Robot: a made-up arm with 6 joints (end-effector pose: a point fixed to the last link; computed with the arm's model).
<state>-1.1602 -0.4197 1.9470 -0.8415 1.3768 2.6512</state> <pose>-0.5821 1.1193 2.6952 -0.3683 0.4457 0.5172 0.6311</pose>
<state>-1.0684 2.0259 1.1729 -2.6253 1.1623 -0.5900</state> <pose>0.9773 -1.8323 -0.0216 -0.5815 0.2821 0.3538 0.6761</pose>
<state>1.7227 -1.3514 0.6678 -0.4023 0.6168 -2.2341</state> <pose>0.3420 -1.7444 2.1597 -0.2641 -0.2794 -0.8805 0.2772</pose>
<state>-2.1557 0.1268 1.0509 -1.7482 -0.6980 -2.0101</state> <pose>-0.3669 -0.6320 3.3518 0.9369 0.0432 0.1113 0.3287</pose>
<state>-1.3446 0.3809 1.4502 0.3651 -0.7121 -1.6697</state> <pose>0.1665 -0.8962 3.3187 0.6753 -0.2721 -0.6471 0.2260</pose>
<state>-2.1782 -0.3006 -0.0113 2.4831 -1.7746 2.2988</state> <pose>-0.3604 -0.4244 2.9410 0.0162 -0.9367 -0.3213 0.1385</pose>
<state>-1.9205 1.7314 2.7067 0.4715 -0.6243 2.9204</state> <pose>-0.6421 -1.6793 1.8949 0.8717 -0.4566 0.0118 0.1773</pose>
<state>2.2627 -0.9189 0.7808 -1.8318 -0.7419 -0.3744</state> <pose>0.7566 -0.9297 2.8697 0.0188 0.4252 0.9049 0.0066</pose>
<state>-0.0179 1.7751 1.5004 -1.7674 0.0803 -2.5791</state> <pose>2.5153 -0.0509 0.8541 -0.6995 -0.3532 -0.2727 0.5582</pose>
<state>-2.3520 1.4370 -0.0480 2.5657 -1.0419 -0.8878</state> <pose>-1.3379 -1.3328 0.3690 0.4791 -0.6890 0.5413 0.0527</pose>
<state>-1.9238 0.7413 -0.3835 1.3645 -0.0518 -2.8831</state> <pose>-0.6042 -1.6518 1.3005 -0.6813 -0.1112 0.5849 0.4259</pose>
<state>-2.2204 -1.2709 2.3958 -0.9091 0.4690 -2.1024</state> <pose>0.9975 1.4468 0.7437 -0.3023 0.2244 0.0330 0.9259</pose>
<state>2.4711 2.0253 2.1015 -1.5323 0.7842 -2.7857</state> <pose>-1.7531 1.5394 0.9229 -0.0494 -0.7713 0.1276 0.6216</pose>
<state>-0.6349 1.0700 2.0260 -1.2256 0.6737 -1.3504</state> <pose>1.2839 -1.0567 2.7246 0.8852 -0.1304 0.2497 0.3703</pose>
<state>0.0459 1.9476 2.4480 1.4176 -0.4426 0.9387</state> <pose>2.1555 0.1138 1.4096 -0.7226 -0.4287 -0.4834 0.2459</pose>
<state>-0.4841 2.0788 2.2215 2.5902 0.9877 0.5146</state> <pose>2.0219 -0.9584 0.8309 -0.7565 -0.5306 0.2052 0.3226</pose>
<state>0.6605 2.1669 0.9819 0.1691 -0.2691 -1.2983</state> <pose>1.5532 1.1682 -0.4046 -0.1662 0.6430 -0.5734 0.4796</pose>
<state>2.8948 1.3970 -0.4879 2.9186 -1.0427 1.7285</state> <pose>-1.4329 0.4017 0.3338 -0.4762 0.4657 0.2234 0.7116</pose>
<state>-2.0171 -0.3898 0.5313 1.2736 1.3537 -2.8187</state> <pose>0.1034 -0.0446 3.2754 0.2919 -0.0708 -0.6485 0.6995</pose>
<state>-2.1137 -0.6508 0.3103 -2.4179 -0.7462 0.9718</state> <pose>0.1523 0.2220 3.1472 0.2479 -0.4849 -0.6242 0.5602</pose>
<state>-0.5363 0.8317 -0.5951 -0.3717 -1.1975 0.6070</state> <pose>1.3128 -0.7463 1.0726 -0.1971 0.9100 -0.1102 0.3478</pose>
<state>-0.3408 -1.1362 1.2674 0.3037 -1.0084 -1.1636</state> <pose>-1.7445 0.5808 2.1475 0.6946 -0.3427 -0.2287 0.5897</pose>
